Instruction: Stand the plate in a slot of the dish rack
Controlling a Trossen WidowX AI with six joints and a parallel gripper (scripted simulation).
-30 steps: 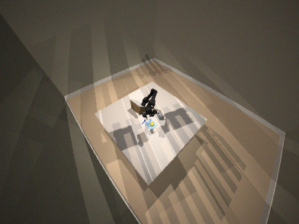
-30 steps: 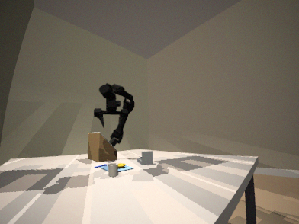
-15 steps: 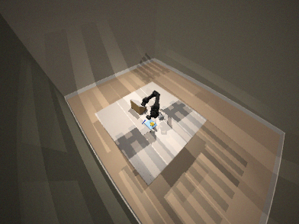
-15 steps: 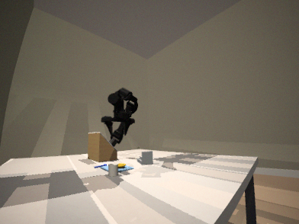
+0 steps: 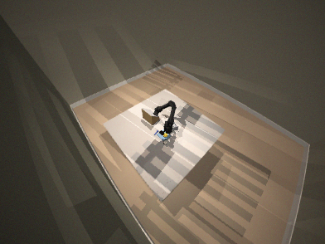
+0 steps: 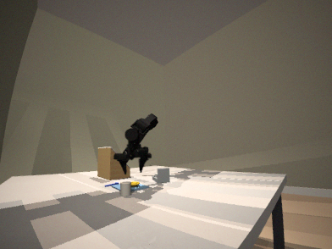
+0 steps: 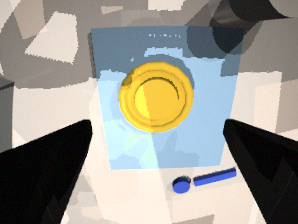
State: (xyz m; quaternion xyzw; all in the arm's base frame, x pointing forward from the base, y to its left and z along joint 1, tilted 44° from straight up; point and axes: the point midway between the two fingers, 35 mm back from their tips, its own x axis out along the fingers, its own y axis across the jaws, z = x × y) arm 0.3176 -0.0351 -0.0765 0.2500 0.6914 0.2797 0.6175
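The yellow plate lies 5 cm below my gripper tip. Round my gripper tip: blue spoon (12 cm behind, 6 cm to the right, 6 cm below); then grey dish rack (20 cm to the left, 4 cm below, 3 cm behind).
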